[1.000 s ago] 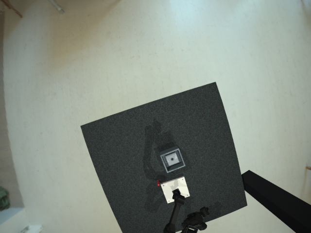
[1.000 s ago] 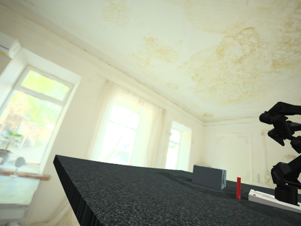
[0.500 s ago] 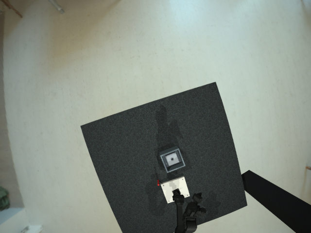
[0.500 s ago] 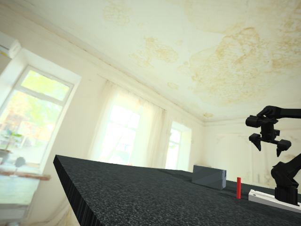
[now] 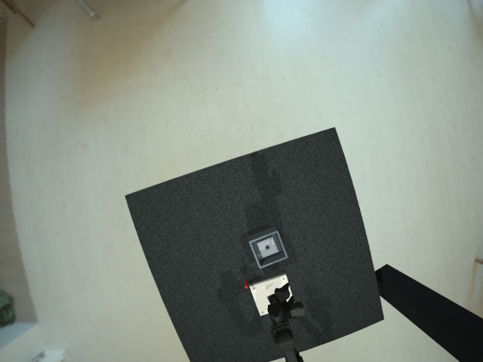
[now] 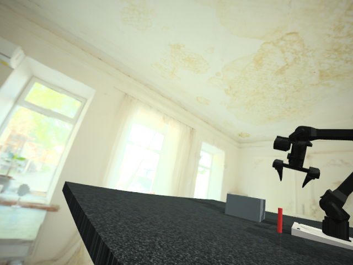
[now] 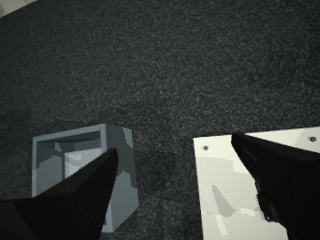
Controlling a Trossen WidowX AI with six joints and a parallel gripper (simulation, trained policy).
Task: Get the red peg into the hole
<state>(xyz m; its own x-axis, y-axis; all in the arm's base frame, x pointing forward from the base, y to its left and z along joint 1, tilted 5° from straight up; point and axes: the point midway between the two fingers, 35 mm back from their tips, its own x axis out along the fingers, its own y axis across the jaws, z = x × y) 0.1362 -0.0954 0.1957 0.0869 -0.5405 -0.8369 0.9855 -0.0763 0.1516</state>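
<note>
The red peg lies 5 cm ahead of my gripper tip, 21 cm to the left of it and 15 cm below it. The rest, counted from my gripper tip: pale plate (20 cm ahead, 1 cm to the left, 14 cm below); then grey box (20 cm ahead, 1 cm to the left, 16 cm below).
</note>
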